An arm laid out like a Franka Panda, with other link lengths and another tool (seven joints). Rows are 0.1 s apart.
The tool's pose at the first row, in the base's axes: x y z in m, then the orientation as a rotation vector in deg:
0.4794, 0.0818, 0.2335, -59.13, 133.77, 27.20
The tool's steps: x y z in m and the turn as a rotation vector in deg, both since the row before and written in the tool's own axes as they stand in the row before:
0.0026, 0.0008, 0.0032, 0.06, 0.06, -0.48
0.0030, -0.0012, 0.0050, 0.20, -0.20, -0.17
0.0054, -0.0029, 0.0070, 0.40, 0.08, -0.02
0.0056, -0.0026, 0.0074, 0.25, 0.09, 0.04
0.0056, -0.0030, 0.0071, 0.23, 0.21, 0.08
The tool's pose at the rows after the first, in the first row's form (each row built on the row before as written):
0.4784, 0.0825, 0.2295, -59.67, 133.52, 26.92
0.4793, 0.0826, 0.2236, -59.67, 133.24, 26.70
0.4809, 0.0812, 0.2145, -59.54, 133.30, 26.18
0.4823, 0.0800, 0.2050, -59.42, 133.40, 25.86
0.4839, 0.0784, 0.1957, -59.32, 133.63, 25.52

